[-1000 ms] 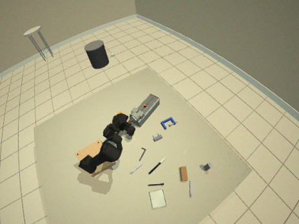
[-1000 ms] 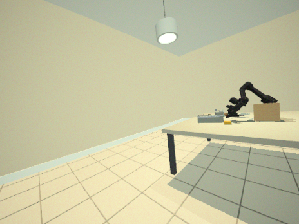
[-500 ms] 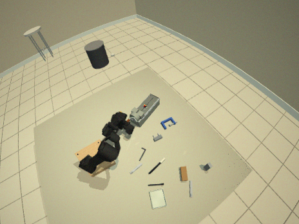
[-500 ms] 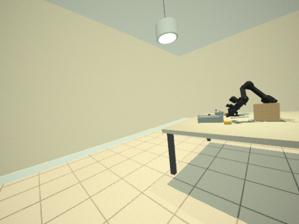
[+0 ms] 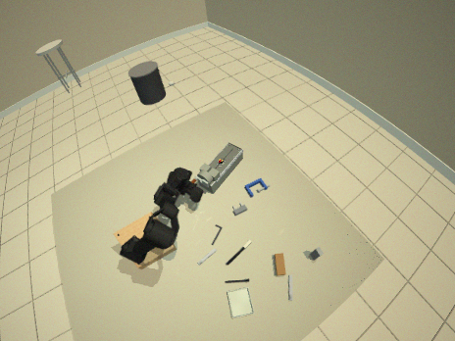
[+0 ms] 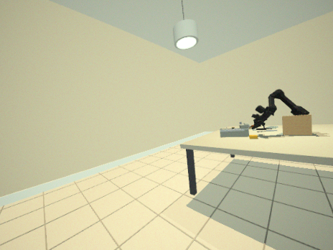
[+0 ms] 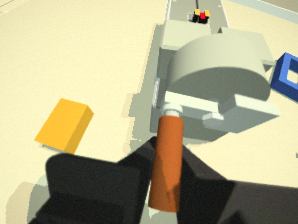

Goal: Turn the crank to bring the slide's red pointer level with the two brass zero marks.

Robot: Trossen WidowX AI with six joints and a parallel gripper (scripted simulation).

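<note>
The orange block lies 12 cm to the left of my gripper tip, 5 cm below it and 1 cm behind it. Also, from my gripper tip: red pointer: 16 cm ahead, 2 cm above, 1 cm to the left; then grey clamp: 21 cm to the right, 9 cm ahead, 6 cm below; then brown crank handle: 3 cm above, 2 cm behind.
</note>
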